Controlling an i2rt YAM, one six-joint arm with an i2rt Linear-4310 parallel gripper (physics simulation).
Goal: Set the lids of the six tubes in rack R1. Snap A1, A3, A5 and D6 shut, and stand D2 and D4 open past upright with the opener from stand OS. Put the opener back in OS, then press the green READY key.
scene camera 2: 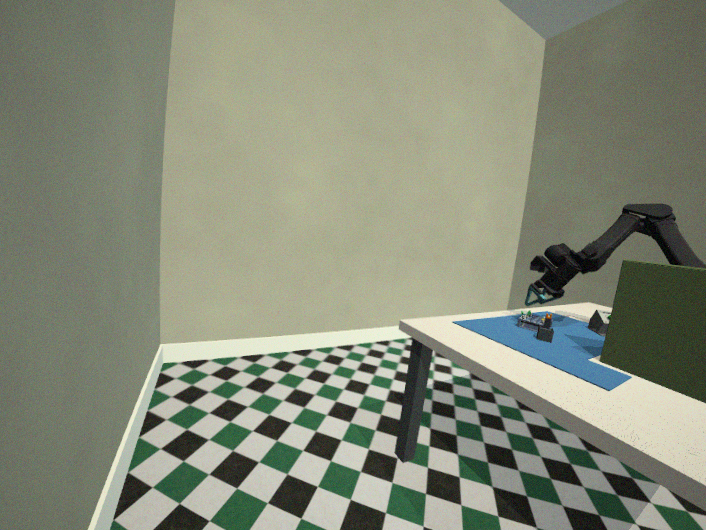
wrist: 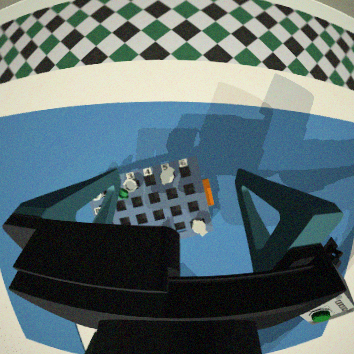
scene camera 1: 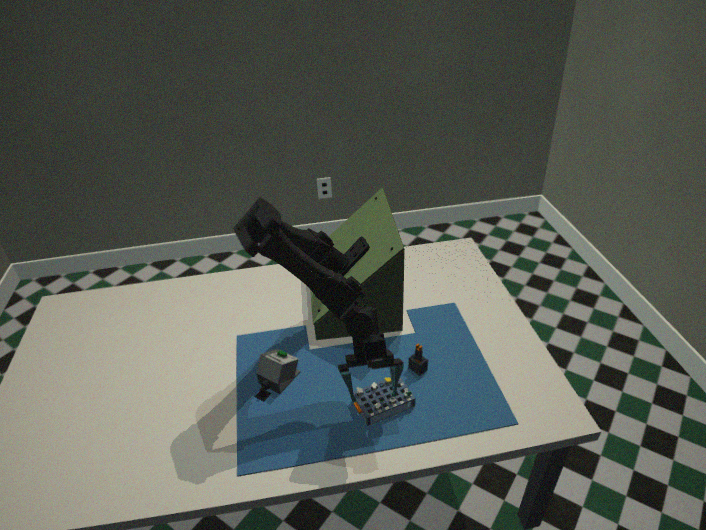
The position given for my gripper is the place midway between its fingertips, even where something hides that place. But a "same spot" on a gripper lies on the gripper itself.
Labels:
My gripper shows in scene camera 2 (532, 304), in the wrist view and in scene camera 1. One and the same spot on my gripper: (scene camera 1: 396, 365) is (wrist: 31, 218).

